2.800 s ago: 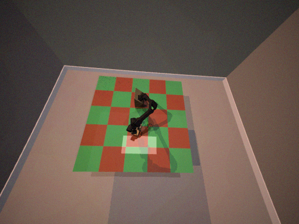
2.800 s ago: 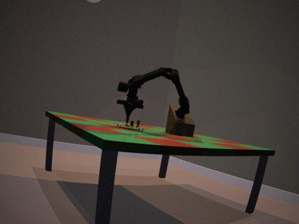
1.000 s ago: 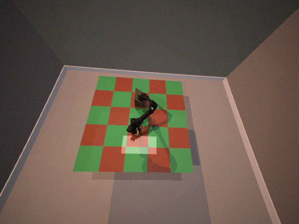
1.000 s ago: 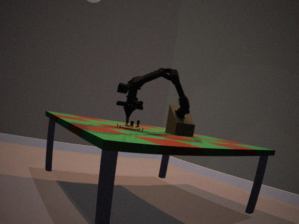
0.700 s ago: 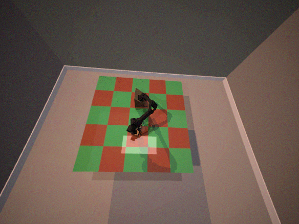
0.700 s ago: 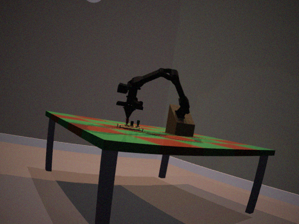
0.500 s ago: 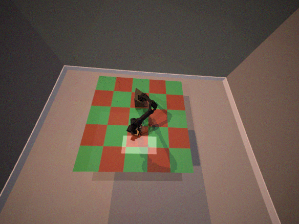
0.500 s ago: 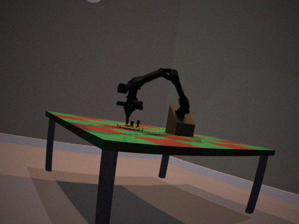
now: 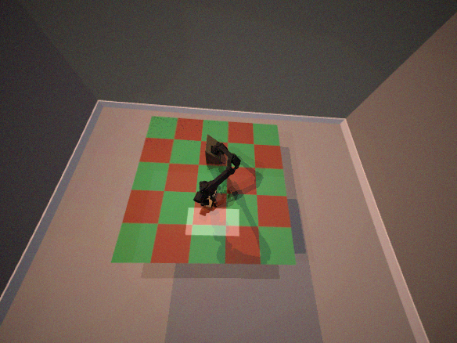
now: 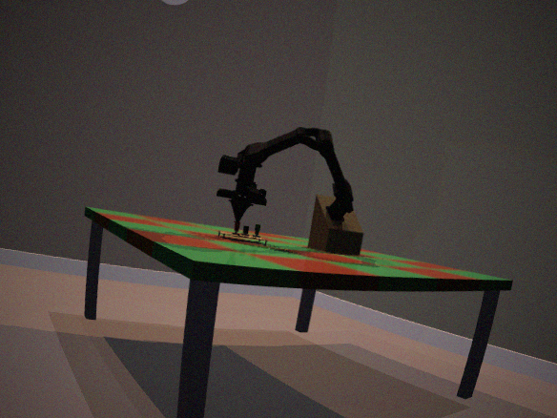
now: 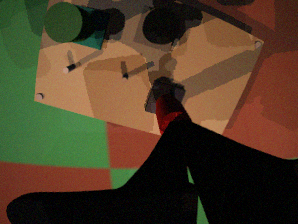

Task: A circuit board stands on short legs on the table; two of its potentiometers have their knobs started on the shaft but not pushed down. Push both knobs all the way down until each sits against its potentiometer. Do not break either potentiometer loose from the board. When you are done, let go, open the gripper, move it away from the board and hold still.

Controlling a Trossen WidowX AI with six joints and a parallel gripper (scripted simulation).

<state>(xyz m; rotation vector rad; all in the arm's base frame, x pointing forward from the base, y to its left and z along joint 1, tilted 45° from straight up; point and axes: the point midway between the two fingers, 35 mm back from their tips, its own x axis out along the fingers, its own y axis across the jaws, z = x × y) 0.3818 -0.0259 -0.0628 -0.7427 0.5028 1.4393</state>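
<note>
Now: gripper tip 20 mm above the red knob. Round my gripper tip: green knob (50 mm to the left, 50 mm behind, 20 mm below).
</note>
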